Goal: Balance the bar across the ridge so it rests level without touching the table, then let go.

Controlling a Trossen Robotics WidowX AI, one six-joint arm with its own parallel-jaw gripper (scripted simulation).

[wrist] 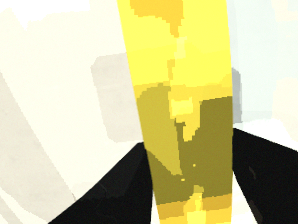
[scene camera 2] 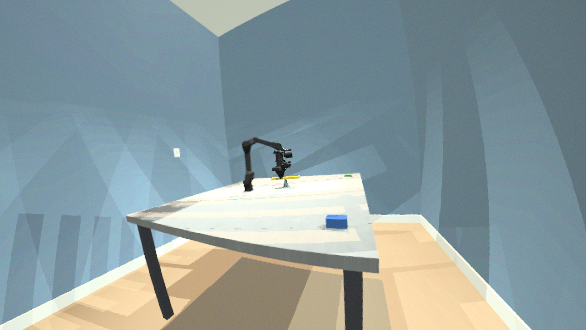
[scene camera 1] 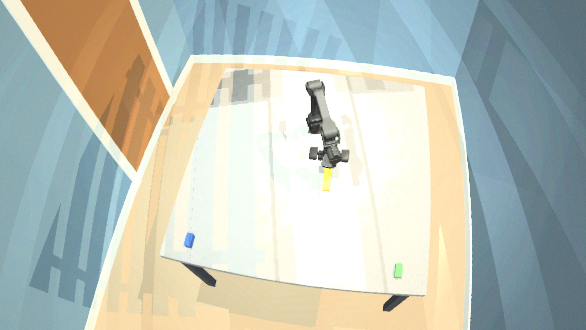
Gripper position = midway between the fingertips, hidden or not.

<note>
In view: my gripper (wrist: 187, 145) and a yellow bar (wrist: 180, 65).
</note>
